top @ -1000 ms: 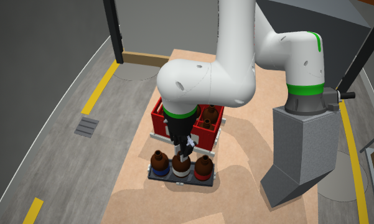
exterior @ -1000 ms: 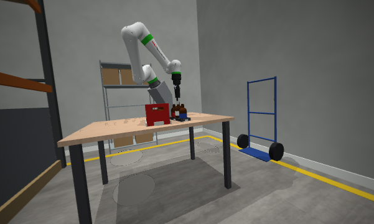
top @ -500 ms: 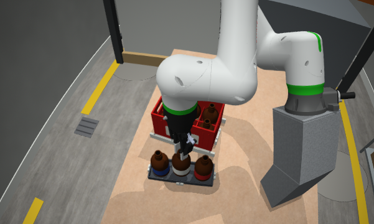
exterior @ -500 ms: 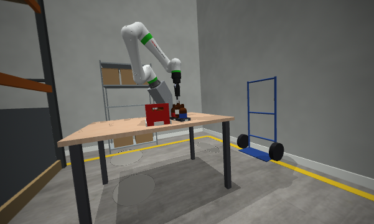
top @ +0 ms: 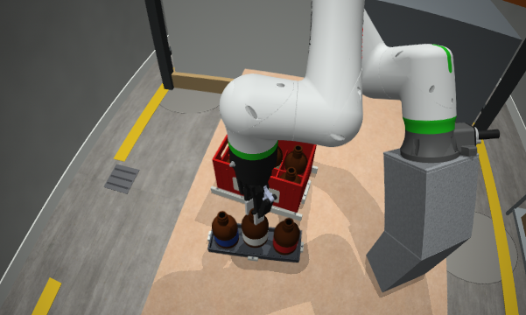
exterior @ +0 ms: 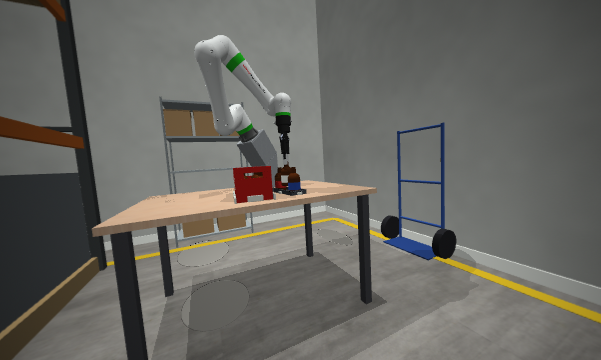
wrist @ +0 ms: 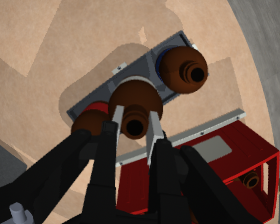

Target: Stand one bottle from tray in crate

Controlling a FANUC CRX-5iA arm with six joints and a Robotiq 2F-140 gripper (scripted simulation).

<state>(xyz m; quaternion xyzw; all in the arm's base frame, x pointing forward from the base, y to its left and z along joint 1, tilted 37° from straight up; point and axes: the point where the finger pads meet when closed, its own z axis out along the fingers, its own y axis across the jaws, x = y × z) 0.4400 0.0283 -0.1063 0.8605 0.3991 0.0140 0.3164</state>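
The white-banded bottle is 90 mm below my hand. Also, from my hand: red-labelled bottle: 130 mm below, 90 mm behind; then tray: 200 mm below; then crate: 230 mm to the right, 130 mm below.
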